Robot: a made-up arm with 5 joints.
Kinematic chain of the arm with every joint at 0, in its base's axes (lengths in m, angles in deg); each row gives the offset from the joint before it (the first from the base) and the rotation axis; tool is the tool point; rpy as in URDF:
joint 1: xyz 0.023 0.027 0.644 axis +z
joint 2: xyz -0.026 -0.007 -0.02 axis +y
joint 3: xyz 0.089 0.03 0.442 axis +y
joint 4: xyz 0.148 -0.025 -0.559 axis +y
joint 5: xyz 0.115 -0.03 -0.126 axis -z
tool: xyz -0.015 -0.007 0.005 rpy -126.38 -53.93 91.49
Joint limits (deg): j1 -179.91..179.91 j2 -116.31..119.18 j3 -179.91..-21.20 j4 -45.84..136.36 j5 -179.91..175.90
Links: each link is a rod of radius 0.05 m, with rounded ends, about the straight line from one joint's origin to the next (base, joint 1, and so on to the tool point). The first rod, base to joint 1, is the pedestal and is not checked.
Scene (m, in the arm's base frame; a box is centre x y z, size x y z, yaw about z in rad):
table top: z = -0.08
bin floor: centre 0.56 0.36 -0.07 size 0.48 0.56 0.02 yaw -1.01
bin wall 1: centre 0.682 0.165 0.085 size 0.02 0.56 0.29 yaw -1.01
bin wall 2: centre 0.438 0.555 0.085 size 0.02 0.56 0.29 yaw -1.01
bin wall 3: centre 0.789 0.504 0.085 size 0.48 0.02 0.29 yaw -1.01
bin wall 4: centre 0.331 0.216 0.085 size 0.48 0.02 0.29 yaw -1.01
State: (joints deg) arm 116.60 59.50 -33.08 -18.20 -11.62
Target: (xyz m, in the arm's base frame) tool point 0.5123 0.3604 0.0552
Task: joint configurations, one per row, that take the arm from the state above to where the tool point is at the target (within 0.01 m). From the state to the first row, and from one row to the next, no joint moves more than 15 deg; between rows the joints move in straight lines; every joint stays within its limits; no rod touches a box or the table.
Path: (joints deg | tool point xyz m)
1: 109.55 46.20 -41.02 -20.80 -12.24 | -0.1322 0.5897 0.2065
2: 102.49 32.90 -48.97 -23.40 -12.85 | -0.0962 0.7599 0.4220
3: 95.44 19.59 -56.91 -26.00 -13.47 | -0.0123 0.8439 0.6926
4: 88.39 6.29 -64.86 -28.60 -14.09 | 0.0876 0.8164 0.9844
5: 81.33 -7.01 -72.80 -31.19 -14.70 | 0.1647 0.6741 1.2592
6: 74.28 -20.31 -80.75 -33.79 -15.32 | 0.1827 0.4369 1.4798
7: 67.23 -33.61 -88.69 -36.39 -15.94 | 0.1188 0.1444 1.6152
8: 63.11 -19.62 -83.96 -33.63 -15.63 | 0.2534 0.3868 1.5037
9: 58.98 -5.63 -79.23 -30.87 -15.32 | 0.3965 0.5653 1.3147
10: 54.86 8.36 -74.50 -28.11 -15.01 | 0.5244 0.6652 1.0686
11: 50.74 22.36 -69.77 -25.35 -14.70 | 0.6142 0.6830 0.7914
12: 46.62 36.35 -65.04 -22.59 -14.39 | 0.6475 0.6259 0.5120
13: 42.50 50.34 -60.31 -19.83 -14.08 | 0.6138 0.5108 0.2584
14: 38.37 64.34 -55.57 -17.07 -13.77 | 0.5123 0.3603 0.0552

